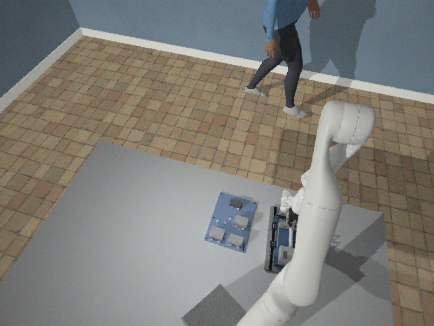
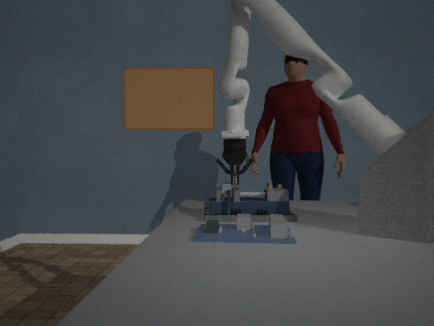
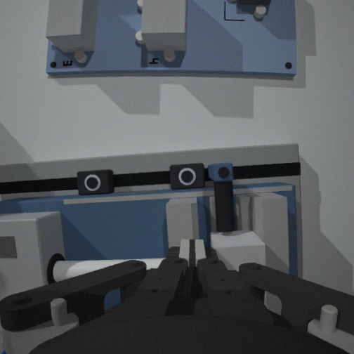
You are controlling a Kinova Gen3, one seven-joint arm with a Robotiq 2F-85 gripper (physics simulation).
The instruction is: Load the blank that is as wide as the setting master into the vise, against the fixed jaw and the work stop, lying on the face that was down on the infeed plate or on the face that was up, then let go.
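Frame: origin at the arm's base, x ahead, y left, z up, level; centimetres.
Seen in the pictures: gripper, fingertip midpoint: point(image 1: 288, 221) point(image 2: 235, 186); arm's base at its link origin: point(image 2: 396, 149).
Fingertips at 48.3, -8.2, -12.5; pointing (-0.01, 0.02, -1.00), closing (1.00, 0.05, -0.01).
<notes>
Offsets run from my fingertips to a thing's top centre, as dx, dy, dz.
A light grey blank @[+3.1, -1.9, +1.0] point(image 2: 226, 187) point(image 3: 237, 246) sits in the vise @[-4.3, -3.0, -0.7] point(image 1: 286, 235) point(image 2: 255, 205) point(image 3: 135, 220), between the fixed jaw point(image 2: 218, 194) point(image 3: 271, 215) and the moving jaw point(image 2: 236, 194) point(image 3: 182, 217). A narrow gap shows between the moving jaw and the blank. The work stop point(image 3: 225, 205), a black rod on a blue block, ends at the blank's near edge; contact is unclear. My gripper point(image 2: 235, 183) point(image 3: 191, 254) is shut and empty, its tips above the moving jaw's side of the blank. The blank's lower part is hidden.
The blue infeed plate @[-3.8, +24.4, -9.8] point(image 1: 222, 207) point(image 2: 225, 240) point(image 3: 230, 55) lies beside the vise with grey blocks and a dark block @[+4.7, +25.0, -7.3] point(image 1: 236, 203) point(image 2: 212, 226). The vise's white screw point(image 3: 100, 268) runs to a grey housing point(image 3: 30, 230). A large grey slab point(image 1: 215, 310) point(image 2: 400, 195) stands apart.
</notes>
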